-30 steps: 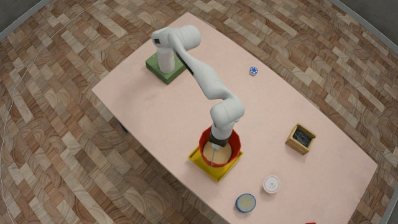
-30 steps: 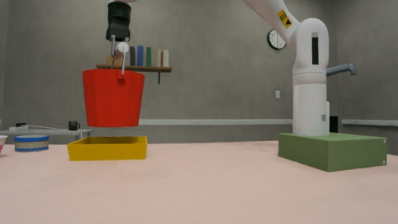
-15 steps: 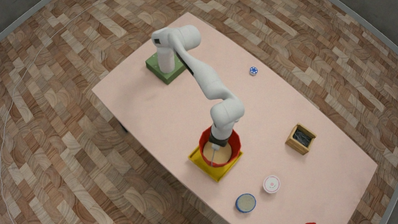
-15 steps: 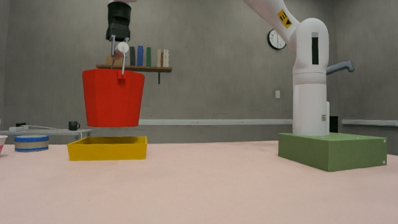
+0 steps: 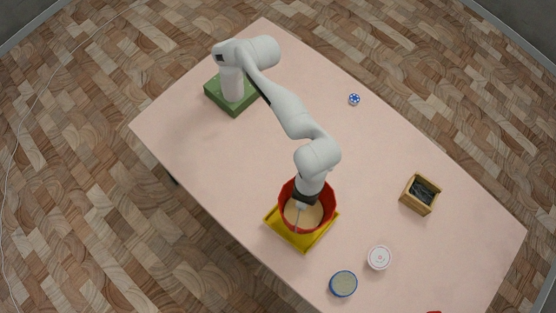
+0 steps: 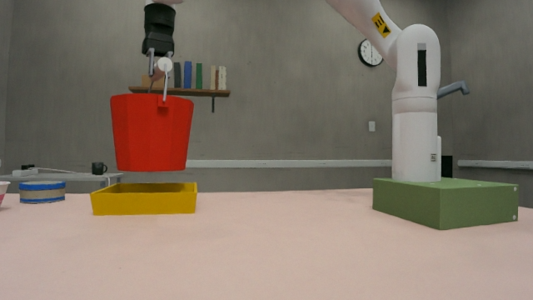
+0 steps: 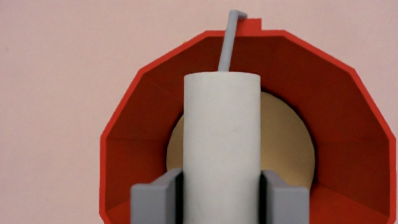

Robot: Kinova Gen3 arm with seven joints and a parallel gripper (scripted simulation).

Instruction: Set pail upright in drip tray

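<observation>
The red pail is 1 cm ahead of my hand and 10 cm below it. Round my hand: yellow drip tray: 1 cm ahead, 1 cm to the left, 32 cm below; wooden box: 32 cm ahead, 42 cm to the left, 29 cm below.
</observation>
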